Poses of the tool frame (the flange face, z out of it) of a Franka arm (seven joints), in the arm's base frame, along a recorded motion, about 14 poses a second.
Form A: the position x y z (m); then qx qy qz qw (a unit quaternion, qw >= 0).
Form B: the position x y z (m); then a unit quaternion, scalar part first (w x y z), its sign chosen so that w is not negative. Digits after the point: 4 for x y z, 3 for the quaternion.
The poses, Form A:
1: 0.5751 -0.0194 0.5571 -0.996 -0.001 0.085 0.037
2: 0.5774 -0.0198 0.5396 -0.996 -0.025 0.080 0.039
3: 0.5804 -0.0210 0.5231 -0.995 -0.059 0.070 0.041
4: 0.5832 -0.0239 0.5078 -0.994 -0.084 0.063 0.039
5: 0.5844 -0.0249 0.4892 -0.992 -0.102 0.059 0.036
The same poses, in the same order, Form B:
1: 0.5751 -0.0194 0.5571 0.037 -0.996 -0.001 0.085
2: 0.5774 -0.0198 0.5396 0.039 -0.996 -0.025 0.080
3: 0.5804 -0.0210 0.5231 0.041 -0.995 -0.059 0.070
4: 0.5832 -0.0239 0.5078 0.039 -0.994 -0.084 0.063
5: 0.5844 -0.0249 0.4892 0.036 -0.992 -0.102 0.059
